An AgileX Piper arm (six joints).
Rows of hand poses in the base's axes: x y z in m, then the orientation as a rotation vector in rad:
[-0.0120, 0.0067, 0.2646, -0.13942, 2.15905, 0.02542]
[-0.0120, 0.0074, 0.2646, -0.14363, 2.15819, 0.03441]
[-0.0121, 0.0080, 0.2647, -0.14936, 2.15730, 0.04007]
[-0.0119, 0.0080, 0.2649, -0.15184, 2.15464, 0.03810]
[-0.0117, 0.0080, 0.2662, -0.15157, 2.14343, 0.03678]
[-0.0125, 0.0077, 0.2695, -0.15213, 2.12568, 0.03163]
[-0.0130, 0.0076, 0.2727, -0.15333, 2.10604, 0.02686]
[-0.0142, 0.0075, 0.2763, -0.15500, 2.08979, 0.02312]
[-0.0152, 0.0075, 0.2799, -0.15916, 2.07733, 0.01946]
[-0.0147, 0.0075, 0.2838, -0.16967, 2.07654, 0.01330]
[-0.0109, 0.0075, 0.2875, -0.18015, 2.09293, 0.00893]
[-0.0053, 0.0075, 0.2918, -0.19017, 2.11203, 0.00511]
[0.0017, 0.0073, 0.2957, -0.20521, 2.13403, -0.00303]
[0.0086, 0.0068, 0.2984, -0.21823, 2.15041, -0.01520]
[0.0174, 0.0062, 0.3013, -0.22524, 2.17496, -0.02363]
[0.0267, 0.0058, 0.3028, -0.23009, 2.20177, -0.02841]
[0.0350, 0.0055, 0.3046, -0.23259, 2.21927, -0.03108]
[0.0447, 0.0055, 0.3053, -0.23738, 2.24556, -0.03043]
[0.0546, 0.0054, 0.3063, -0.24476, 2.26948, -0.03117]
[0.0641, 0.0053, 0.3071, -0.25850, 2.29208, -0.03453]
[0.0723, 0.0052, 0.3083, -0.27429, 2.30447, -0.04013]
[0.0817, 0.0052, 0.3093, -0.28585, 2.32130, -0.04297]
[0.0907, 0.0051, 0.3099, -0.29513, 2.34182, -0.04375]
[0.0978, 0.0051, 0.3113, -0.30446, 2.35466, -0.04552]
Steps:
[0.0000, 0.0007, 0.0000, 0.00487, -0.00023, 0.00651]
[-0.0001, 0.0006, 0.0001, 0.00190, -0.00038, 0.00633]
[0.0002, 0.0000, 0.0002, -0.00223, -0.00270, 0.00113]
[0.0002, 0.0000, 0.0013, -0.00022, -0.01126, -0.00026]
[-0.0008, -0.0003, 0.0033, -0.00295, -0.01799, -0.00089]
[-0.0005, -0.0001, 0.0032, -0.00286, -0.01982, -0.00020]
[-0.0012, -0.0001, 0.0036, -0.00252, -0.01636, 0.00040]
[-0.0010, 0.0000, 0.0036, -0.00372, -0.01248, 0.00205]
[0.0005, 0.0000, 0.0039, -0.00878, -0.00074, 0.00496]
[0.0038, 0.0000, 0.0037, -0.00837, 0.01652, 0.00474]
[0.0056, 0.0000, 0.0043, -0.00788, 0.01926, 0.00444]
[0.0070, -0.0002, 0.0039, -0.01311, 0.02217, 0.00607]
[0.0069, -0.0005, 0.0027, -0.01478, 0.01627, 0.00340]
[0.0088, -0.0006, 0.0029, -0.01014, 0.02430, -0.00011]
[0.0093, -0.0004, 0.0015, -0.00677, 0.02666, -0.00048]
[0.0083, -0.0003, 0.0018, -0.00383, 0.01739, -0.00063]
[0.0097, 0.0000, 0.0007, -0.00276, 0.02651, 0.00144]
[0.0099, -0.0001, 0.0010, -0.00451, 0.02428, 0.00300]
[0.0095, -0.0001, 0.0008, -0.00844, 0.02333, 0.00677]
[0.0082, -0.0001, 0.0012, -0.01003, 0.01329, 0.00839]
[0.0094, 0.0000, 0.0010, -0.00693, 0.01755, 0.00574]
[0.0090, -0.0001, 0.0006, -0.00495, 0.02115, 0.00432]
[0.0071, 0.0000, 0.0014, -0.00510, 0.01351, 0.00482]

